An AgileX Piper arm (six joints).
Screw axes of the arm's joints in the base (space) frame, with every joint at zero. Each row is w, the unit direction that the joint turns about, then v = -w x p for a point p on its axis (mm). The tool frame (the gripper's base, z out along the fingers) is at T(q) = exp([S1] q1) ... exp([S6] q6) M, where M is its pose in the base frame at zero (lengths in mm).
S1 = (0, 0, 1, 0, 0, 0)
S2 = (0, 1, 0, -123, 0, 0)
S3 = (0, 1, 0, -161.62, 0, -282.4)
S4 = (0.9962, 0, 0.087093, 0, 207.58, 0)
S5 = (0, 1, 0, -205.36, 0, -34.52)
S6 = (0.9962, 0, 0.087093, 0, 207.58, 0)
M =
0.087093 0 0.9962 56.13
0 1 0 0
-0.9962 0 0.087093 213.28
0 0 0 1
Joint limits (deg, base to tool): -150..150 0..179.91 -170..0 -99.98..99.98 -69.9..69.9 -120..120
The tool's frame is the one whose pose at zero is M.
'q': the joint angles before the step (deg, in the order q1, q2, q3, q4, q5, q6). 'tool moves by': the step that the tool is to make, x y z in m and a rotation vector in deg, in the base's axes. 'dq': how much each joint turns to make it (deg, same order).
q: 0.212, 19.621, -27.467, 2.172, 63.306, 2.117
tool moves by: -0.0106, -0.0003, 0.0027, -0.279, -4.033, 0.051
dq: -0.069, -4.241, -0.009, -0.159, 0.224, -0.204
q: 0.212, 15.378, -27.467, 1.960, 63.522, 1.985
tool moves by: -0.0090, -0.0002, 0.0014, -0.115, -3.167, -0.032
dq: -0.015, -3.495, 0.004, -0.118, 0.325, -0.016
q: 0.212, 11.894, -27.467, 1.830, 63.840, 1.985
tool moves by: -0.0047, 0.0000, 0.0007, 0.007, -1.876, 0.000
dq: -0.021, -1.888, 0.007, 0.017, 0.005, -0.021
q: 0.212, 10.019, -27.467, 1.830, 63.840, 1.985
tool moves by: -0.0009, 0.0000, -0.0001, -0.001, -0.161, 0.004
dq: 0.000, -0.306, 0.008, 0.000, 0.137, 0.000
